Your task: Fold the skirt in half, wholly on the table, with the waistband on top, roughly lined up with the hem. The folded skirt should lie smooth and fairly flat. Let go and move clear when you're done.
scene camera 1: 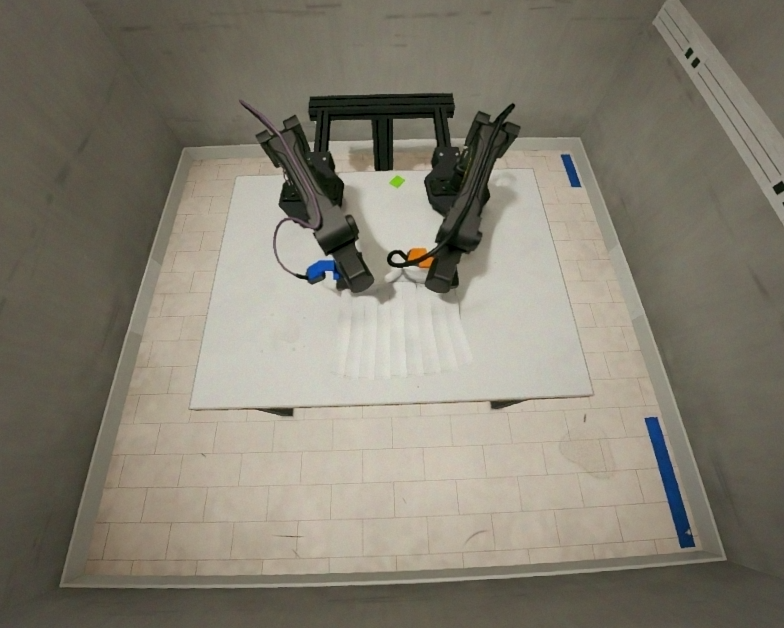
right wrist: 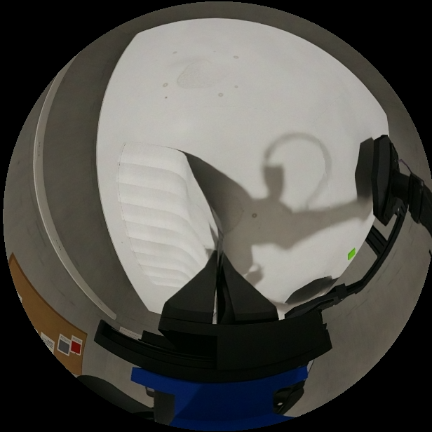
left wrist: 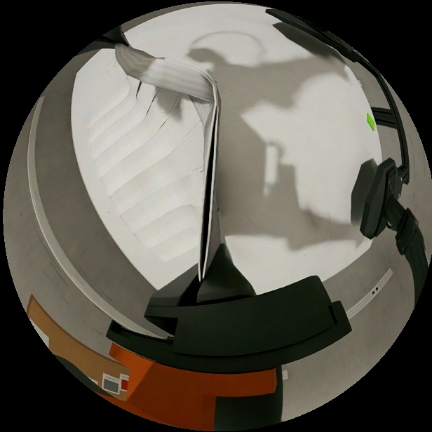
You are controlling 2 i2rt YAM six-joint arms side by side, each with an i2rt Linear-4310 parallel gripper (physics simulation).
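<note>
The white pleated skirt (scene camera 1: 400, 340) (left wrist: 150, 195) (right wrist: 150, 200) has its pleated lower part spread on the white table (scene camera 1: 261, 353) (right wrist: 305, 75), hem toward the bottom of the scene view. Its waistband (left wrist: 175, 76) is raised above the table and hangs between the grippers, sagging and bent. My left gripper (left wrist: 222, 249) is shut on one end of the waistband. My right gripper (right wrist: 217, 255) is shut on the other end. In scene camera 1 the arms hide both sets of fingertips and part of the waistband.
A small green square (scene camera 1: 397, 181) (left wrist: 370, 121) (right wrist: 351, 254) lies on the table between the arm bases. A black frame (scene camera 1: 381, 105) stands behind the table. Blue tape strips (scene camera 1: 570, 170) (scene camera 1: 668, 480) lie on the tiled floor. Arm shadows fall across the table.
</note>
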